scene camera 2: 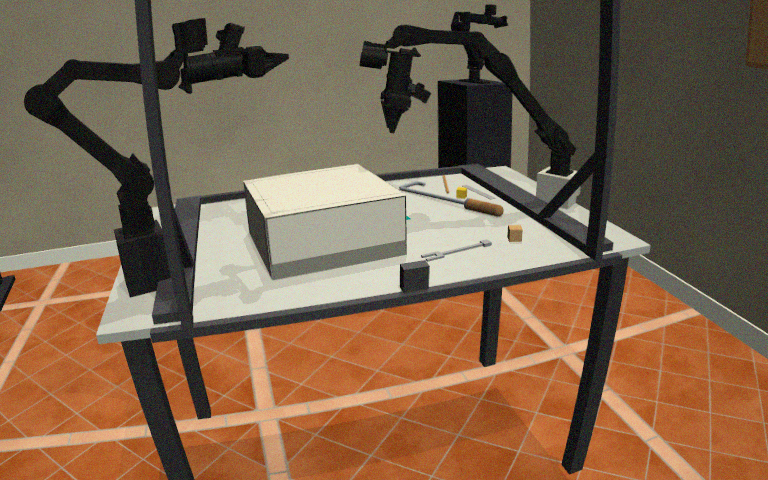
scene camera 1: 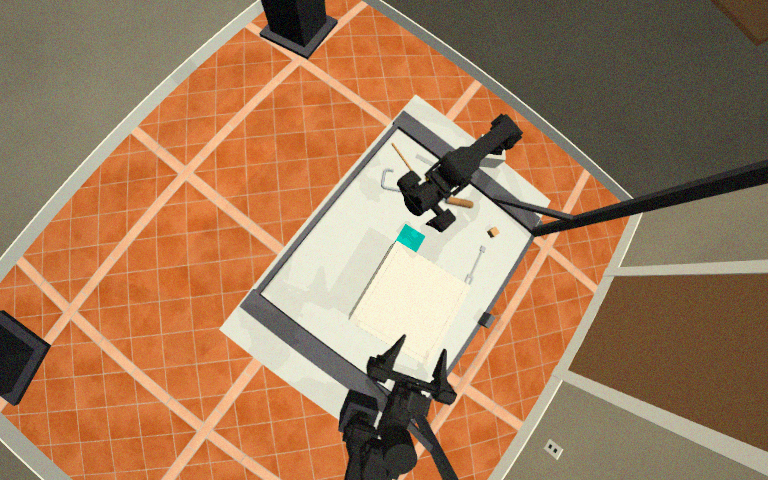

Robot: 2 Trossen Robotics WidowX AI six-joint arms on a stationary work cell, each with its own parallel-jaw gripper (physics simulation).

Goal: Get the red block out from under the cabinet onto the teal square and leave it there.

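Seen in the pictures: left gripper, fingertip midpoint: [scene camera 2: 280, 56] [scene camera 1: 425, 341]; right gripper, fingertip midpoint: [scene camera 2: 390, 130]; left arm's base, origin of the base link: [scene camera 2: 138, 231] [scene camera 1: 358, 421]; right arm's base, origin of the base link: [scene camera 2: 559, 172].
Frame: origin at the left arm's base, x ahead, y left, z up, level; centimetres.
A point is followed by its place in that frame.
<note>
The cream cabinet [scene camera 1: 413, 300] {x 42.2, y -2.1, z 1.6 cm} [scene camera 2: 334, 229] {x 37.8, y -16.5, z -3.2 cm} stands on the table, with a darker band along the bottom of its near side. The red block does not show in either view. The teal square [scene camera 1: 410, 238] {x 63.6, y 4.0, z -11.8 cm} [scene camera 2: 407, 217] {x 66.6, y 0.3, z -11.8 cm} lies beside the cabinet and is mostly hidden by it in scene camera 2. My left gripper [scene camera 1: 424, 343] {x 35.2, y 0.0, z 31.6 cm} [scene camera 2: 286, 57] {x 35.2, y 0.0, z 31.6 cm} is open and empty, high above the table at the cabinet's left end. My right gripper [scene camera 2: 391, 129] {x 67.2, y 8.4, z 9.5 cm} is open and empty, pointing down high above the table; its fingers overlap in scene camera 2 and are hidden in scene camera 1.
A hooked rod with a brown handle [scene camera 1: 461, 202] {x 84.2, y -9.4, z -8.6 cm} [scene camera 2: 484, 207] {x 83.3, y -10.5, z -9.4 cm} lies beyond the teal square, near a thin stick [scene camera 1: 401, 156] {x 93.3, y 19.3, z -11.3 cm} [scene camera 2: 445, 183] {x 92.5, y 17.8, z -11.5 cm} and a yellow cube [scene camera 2: 461, 193] {x 87.9, y 4.6, z -10.4 cm}. A forked rod [scene camera 1: 476, 263] {x 64.5, y -24.1, z -11.3 cm} [scene camera 2: 459, 249] {x 63.8, y -24.4, z -11.4 cm}, a wooden cube [scene camera 1: 493, 232] {x 78.2, y -25.9, z -8.9 cm} [scene camera 2: 514, 233] {x 77.6, y -27.5, z -9.8 cm} and a dark block [scene camera 1: 485, 319] {x 45.2, y -33.0, z -7.7 cm} [scene camera 2: 414, 276] {x 44.4, y -35.1, z -8.1 cm} are nearer the front.
</note>
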